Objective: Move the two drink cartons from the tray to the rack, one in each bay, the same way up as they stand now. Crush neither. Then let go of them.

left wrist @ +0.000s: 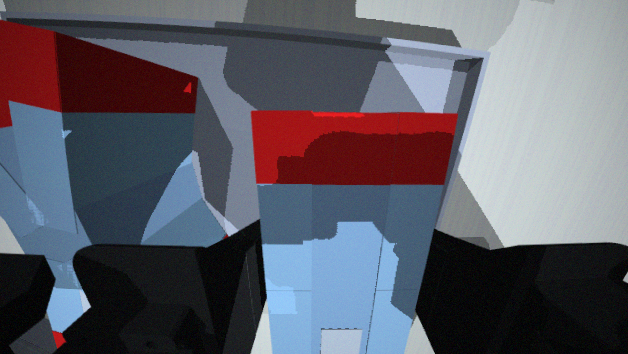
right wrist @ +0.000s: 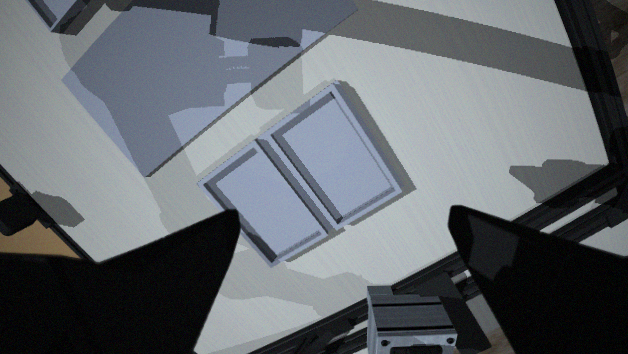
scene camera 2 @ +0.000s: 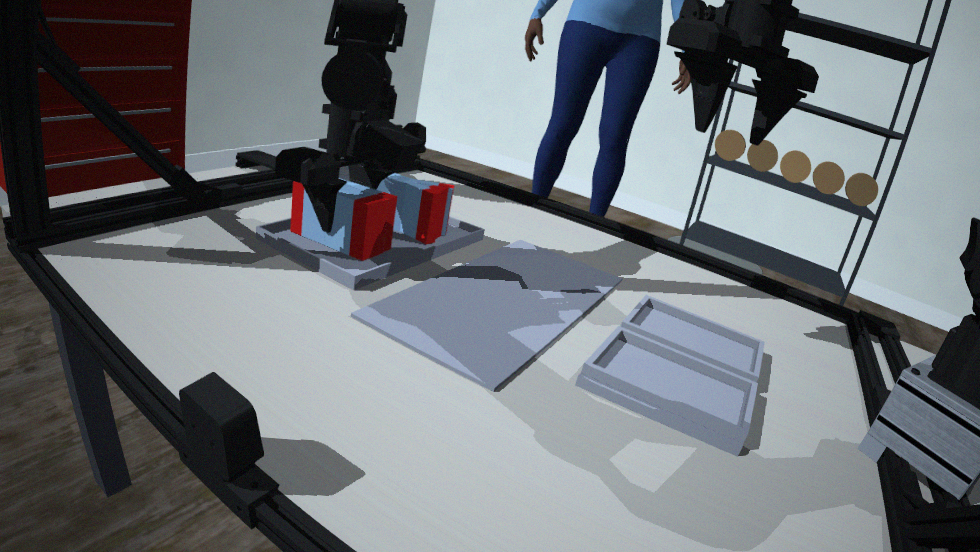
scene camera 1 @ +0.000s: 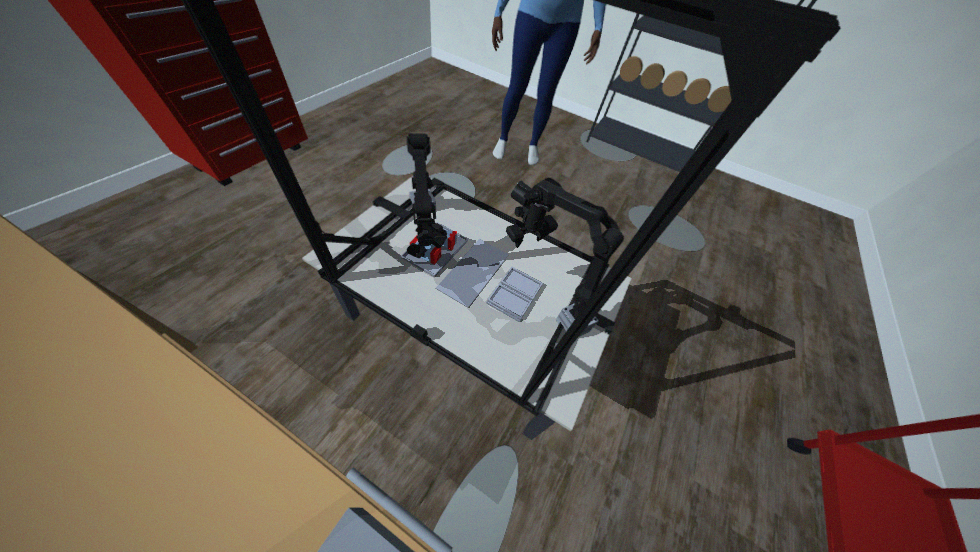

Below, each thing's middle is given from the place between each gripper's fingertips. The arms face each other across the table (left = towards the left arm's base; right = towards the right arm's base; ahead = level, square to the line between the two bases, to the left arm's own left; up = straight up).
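Distances from my left hand: the grey tray (scene camera 2: 406,252), 50 mm ahead and 20 mm below; the flat grey mat (scene camera 2: 486,319), 100 mm ahead, 200 mm to the right and 20 mm below.
My right gripper is 150 mm to the right of the flat grey mat, 110 mm past it and 220 mm above it. Relative to my right hand, the grey tray is 350 mm to the left, 150 mm behind and 220 mm below.
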